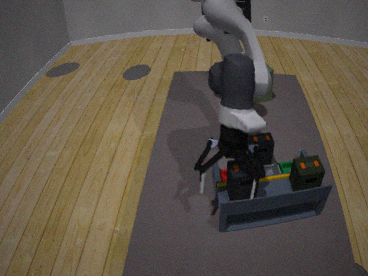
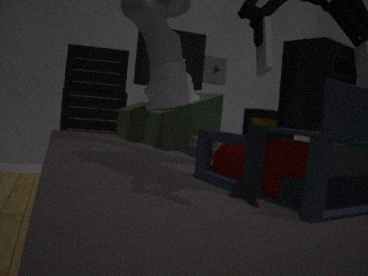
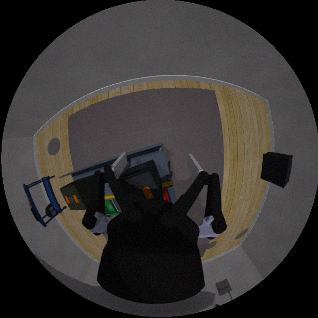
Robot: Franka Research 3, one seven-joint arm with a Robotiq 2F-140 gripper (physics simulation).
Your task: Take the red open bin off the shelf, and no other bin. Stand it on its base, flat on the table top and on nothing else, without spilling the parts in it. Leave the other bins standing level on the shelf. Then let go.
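The red bin (image 1: 223,175) (image 2: 287,157) (image 3: 166,195) sits low in the end of the blue-grey shelf (image 1: 272,204) (image 2: 254,162) (image 3: 142,151). Boxes and the arm hide much of it, and its parts cannot be made out. A green bin (image 1: 285,167) (image 3: 111,206) and a grey bin (image 1: 271,171) sit farther along the shelf. My gripper (image 1: 228,186) (image 2: 314,61) (image 3: 156,158) is wide open and empty. It hangs above the shelf's red-bin end, one finger beyond that end and the other over the shelf, near a black box.
The black box (image 1: 239,182) (image 2: 300,82) (image 3: 142,176) stands on the shelf's top by the gripper. A dark green box (image 1: 307,173) (image 3: 80,194) stands at the other end. Another black box (image 1: 263,147) is behind. A yellow strip (image 1: 274,178) runs along the shelf. The shelf stands on the table top (image 1: 175,230) (image 2: 125,225) (image 3: 150,115).
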